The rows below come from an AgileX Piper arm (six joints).
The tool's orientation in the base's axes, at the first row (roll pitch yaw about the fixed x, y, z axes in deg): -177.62, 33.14, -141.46
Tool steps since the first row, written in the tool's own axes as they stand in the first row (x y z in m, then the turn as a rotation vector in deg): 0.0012, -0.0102, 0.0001, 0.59, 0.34, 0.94; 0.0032, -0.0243, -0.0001, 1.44, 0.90, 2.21; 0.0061, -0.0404, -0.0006, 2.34, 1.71, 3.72; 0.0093, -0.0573, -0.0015, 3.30, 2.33, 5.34; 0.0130, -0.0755, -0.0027, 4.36, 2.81, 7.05; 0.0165, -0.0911, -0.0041, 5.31, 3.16, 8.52; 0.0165, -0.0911, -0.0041, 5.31, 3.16, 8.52; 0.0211, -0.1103, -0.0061, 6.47, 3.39, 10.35; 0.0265, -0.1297, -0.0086, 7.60, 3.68, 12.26
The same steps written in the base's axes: 0.0054, -0.0087, -0.0004, -0.17, 0.25, -1.12; 0.0126, -0.0210, -0.0008, -0.49, 0.65, -2.67; 0.0202, -0.0355, -0.0014, -0.88, 1.28, -4.45; 0.0279, -0.0509, -0.0018, -1.15, 1.78, -6.35; 0.0359, -0.0677, -0.0022, -1.36, 2.13, -8.38; 0.0424, -0.0824, -0.0024, -1.53, 2.37, -10.14; 0.0424, -0.0824, -0.0024, -1.53, 2.37, -10.14; 0.0501, -0.1006, -0.0026, -1.60, 2.51, -12.31; 0.0572, -0.1197, -0.0028, -1.65, 2.74, -14.54
